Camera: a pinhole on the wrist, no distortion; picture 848 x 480 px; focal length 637.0 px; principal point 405.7 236.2 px. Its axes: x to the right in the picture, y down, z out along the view. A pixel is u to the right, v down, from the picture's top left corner.
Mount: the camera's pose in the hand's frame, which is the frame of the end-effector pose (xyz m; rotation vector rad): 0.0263 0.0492 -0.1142 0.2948 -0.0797 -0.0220
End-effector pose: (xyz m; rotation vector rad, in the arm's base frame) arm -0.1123 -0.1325 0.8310 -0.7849 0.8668 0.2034
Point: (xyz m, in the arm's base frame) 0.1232 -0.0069 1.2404
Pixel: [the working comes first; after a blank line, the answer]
In the camera's frame: -0.1497 -0.1304 0.5808

242 93
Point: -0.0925 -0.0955 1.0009
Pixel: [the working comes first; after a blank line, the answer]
In the camera's frame: -0.1248 -0.0555 0.2559

95 98
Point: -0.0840 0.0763 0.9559
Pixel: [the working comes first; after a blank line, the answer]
In the camera's frame: -0.1070 0.1112 0.3151

189 461
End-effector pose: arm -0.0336 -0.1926 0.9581 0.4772 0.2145 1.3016
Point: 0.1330 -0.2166 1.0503
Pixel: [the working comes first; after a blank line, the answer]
In the camera's frame: 0.0305 -0.0716 0.3024

470 85
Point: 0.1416 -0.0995 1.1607
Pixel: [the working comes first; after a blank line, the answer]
In the camera's frame: 0.1604 0.0133 0.3456

701 261
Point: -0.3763 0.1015 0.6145
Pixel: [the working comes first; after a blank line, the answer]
In the camera's frame: 0.0915 0.0283 -0.4303

behind the camera
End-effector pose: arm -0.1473 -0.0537 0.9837 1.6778 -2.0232 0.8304
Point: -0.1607 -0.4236 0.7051
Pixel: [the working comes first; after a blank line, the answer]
In the camera's frame: 0.1208 0.1438 0.5388

549 406
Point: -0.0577 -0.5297 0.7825
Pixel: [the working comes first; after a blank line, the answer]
In the camera's frame: 0.2322 0.0286 0.5854

658 267
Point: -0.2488 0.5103 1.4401
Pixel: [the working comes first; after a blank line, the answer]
In the camera's frame: -0.1851 -0.1564 -0.5731

behind the camera
